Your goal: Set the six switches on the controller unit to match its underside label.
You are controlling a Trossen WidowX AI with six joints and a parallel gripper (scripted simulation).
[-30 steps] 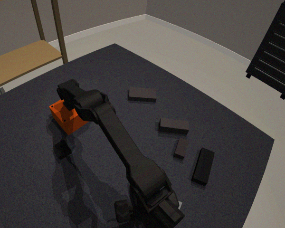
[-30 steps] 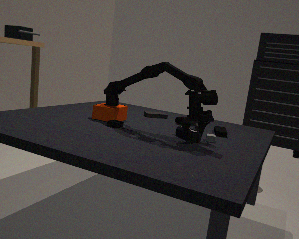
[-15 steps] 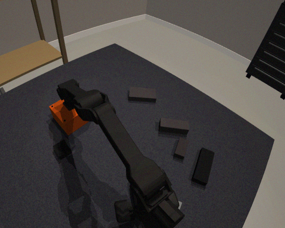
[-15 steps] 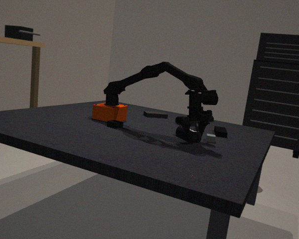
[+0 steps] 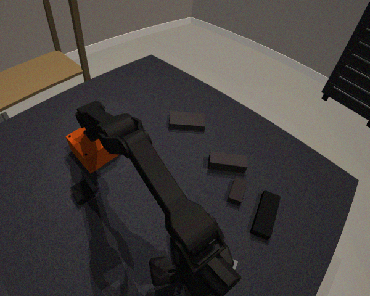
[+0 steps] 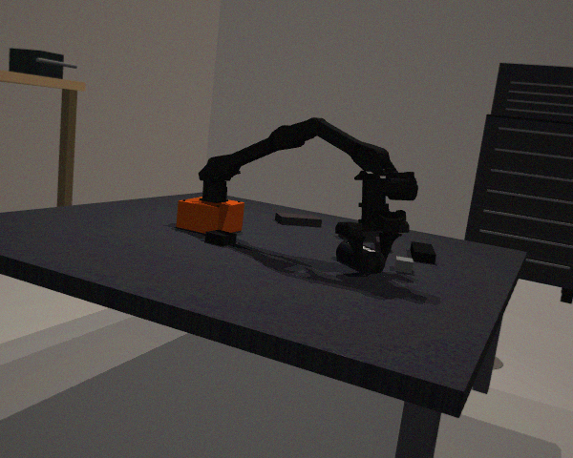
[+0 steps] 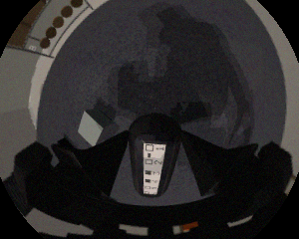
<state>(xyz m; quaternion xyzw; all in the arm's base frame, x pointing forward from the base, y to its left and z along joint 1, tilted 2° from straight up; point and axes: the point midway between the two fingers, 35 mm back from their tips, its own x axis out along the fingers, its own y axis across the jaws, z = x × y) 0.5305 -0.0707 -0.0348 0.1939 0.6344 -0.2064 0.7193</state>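
Right now my gripper tip is 6 cm short of the light grey cube, 9 cm to the right of it and 1 cm above it. Also, from my gripper tip: long black block: 5 cm ahead, 30 cm to the left, 1 cm below; then black cube: 40 cm behind, 7 cm to the right, 1 cm below.
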